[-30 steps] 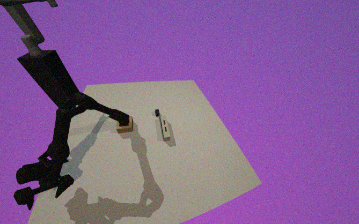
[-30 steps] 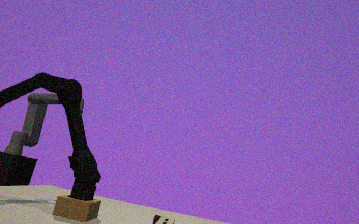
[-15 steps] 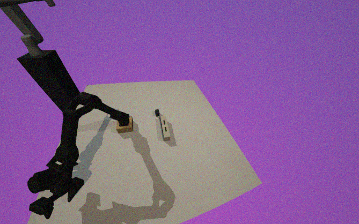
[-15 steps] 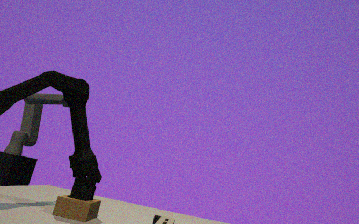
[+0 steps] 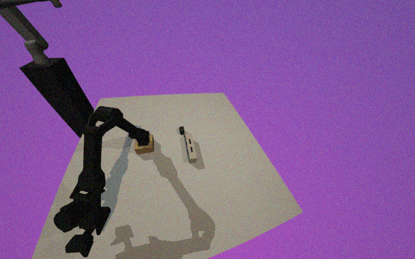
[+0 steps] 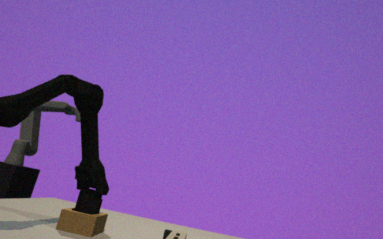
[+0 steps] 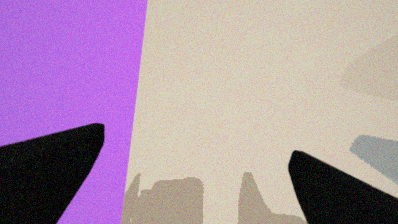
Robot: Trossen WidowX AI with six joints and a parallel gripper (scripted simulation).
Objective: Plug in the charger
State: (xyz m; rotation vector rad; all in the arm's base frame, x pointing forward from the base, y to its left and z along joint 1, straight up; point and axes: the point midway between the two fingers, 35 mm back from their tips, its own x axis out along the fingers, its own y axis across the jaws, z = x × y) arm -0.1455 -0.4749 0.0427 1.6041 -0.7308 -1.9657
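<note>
My gripper tip is 62 cm to the right of the black two-prong charger, 41 cm short of it and 6 cm above it.
</note>
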